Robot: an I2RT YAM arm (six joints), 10 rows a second.
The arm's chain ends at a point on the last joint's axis. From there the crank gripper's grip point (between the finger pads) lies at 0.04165 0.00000 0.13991 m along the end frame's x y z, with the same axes.
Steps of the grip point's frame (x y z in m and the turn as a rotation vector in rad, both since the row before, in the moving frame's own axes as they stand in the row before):
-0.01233 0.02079 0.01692 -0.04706 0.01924 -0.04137
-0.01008 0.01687 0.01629 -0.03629 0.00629 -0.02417
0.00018 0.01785 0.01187 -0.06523 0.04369 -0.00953
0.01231 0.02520 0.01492 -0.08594 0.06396 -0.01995
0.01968 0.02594 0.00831 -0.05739 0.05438 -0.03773
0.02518 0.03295 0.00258 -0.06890 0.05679 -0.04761
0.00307 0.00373 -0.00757 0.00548 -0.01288 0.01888
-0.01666 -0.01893 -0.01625 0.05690 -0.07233 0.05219
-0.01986 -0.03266 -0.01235 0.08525 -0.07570 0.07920
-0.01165 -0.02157 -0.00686 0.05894 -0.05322 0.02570
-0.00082 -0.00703 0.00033 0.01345 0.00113 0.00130
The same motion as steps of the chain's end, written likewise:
-0.01511 0.01601 0.01786 -0.04706 0.01924 -0.04137
-0.01101 0.01282 0.01663 -0.03629 0.00629 -0.02417
-0.00593 0.00922 0.01411 -0.06523 0.04369 -0.00953
0.00335 0.01423 0.01835 -0.08594 0.06396 -0.01995
0.01202 0.01970 0.01096 -0.05739 0.05438 -0.03773
0.01713 0.02558 0.00543 -0.06890 0.05679 -0.04761
0.00488 0.00373 -0.00809 0.00548 -0.01288 0.01888
-0.00660 -0.01280 -0.01873 0.05690 -0.07233 0.05219
-0.00952 -0.02351 -0.01473 0.08525 -0.07570 0.07920
-0.00425 -0.01424 -0.00866 0.05894 -0.05322 0.02570
-0.00098 -0.00520 0.00039 0.01345 0.00113 0.00130

